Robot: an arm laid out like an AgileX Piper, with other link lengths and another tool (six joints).
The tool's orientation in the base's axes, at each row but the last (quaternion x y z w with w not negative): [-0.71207, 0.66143, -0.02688, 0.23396]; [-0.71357, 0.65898, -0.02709, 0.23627]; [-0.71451, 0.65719, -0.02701, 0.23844]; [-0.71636, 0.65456, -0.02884, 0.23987]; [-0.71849, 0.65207, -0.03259, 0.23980]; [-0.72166, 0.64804, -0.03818, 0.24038]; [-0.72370, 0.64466, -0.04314, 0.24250]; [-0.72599, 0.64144, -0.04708, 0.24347]
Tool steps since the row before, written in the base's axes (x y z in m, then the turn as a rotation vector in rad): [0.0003, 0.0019, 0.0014, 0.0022, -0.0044, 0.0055]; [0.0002, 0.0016, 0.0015, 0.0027, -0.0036, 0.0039]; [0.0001, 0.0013, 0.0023, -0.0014, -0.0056, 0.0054]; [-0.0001, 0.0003, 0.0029, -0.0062, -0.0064, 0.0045]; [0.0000, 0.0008, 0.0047, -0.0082, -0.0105, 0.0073]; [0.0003, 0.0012, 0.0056, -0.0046, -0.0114, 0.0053]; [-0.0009, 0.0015, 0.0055, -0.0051, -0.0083, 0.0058]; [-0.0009, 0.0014, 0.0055, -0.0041, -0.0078, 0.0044]
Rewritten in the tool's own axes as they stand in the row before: [-0.0022, -0.0008, -0.0006, 0.0030, -0.0040, -0.0054]; [-0.0019, -0.0008, -0.0008, 0.0027, -0.0039, -0.0036]; [-0.0019, -0.0010, -0.0016, 0.0037, -0.0006, -0.0070]; [-0.0011, -0.0010, -0.0025, 0.0040, 0.0042, -0.0081]; [-0.0020, -0.0018, -0.0039, 0.0069, 0.0051, -0.0126]; [-0.0025, -0.0025, -0.0045, 0.0088, 0.0026, -0.0097]; [-0.0030, -0.0015, -0.0047, 0.0056, 0.0027, -0.0095]; [-0.0028, -0.0015, -0.0048, 0.0057, 0.0024, -0.0077]
